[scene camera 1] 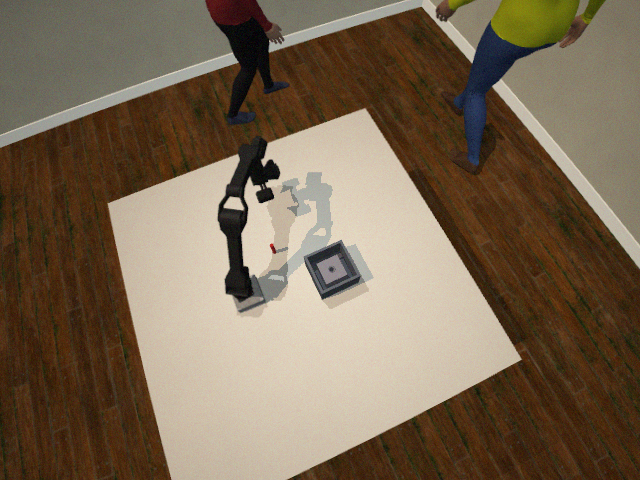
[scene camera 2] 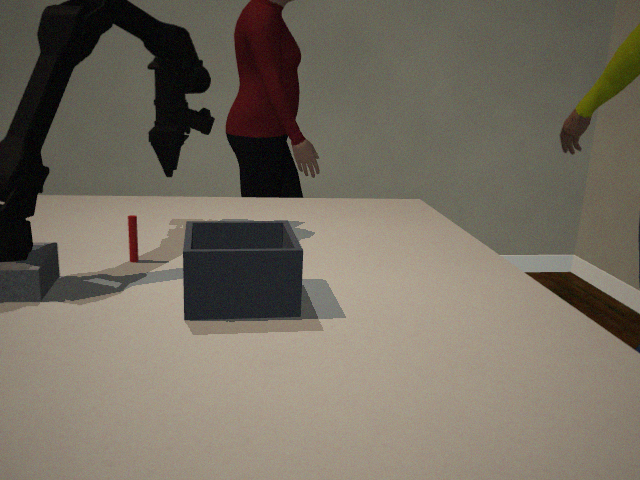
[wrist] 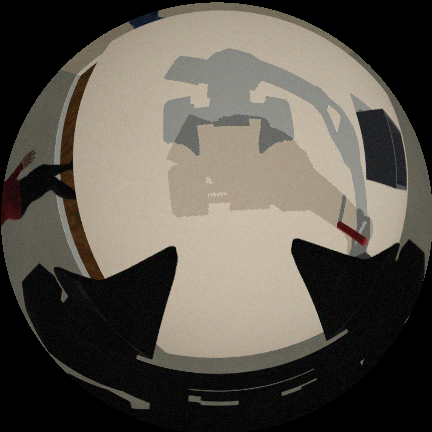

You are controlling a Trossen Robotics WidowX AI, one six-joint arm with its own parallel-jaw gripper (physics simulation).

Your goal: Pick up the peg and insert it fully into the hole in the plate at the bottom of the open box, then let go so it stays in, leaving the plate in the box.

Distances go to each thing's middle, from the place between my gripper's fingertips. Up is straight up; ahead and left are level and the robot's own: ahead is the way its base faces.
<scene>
Now: hand 7 cm short of the dark grey box point(scene camera 1: 338, 248), 41 cm to the left of it and 7 cm above it.
</scene>
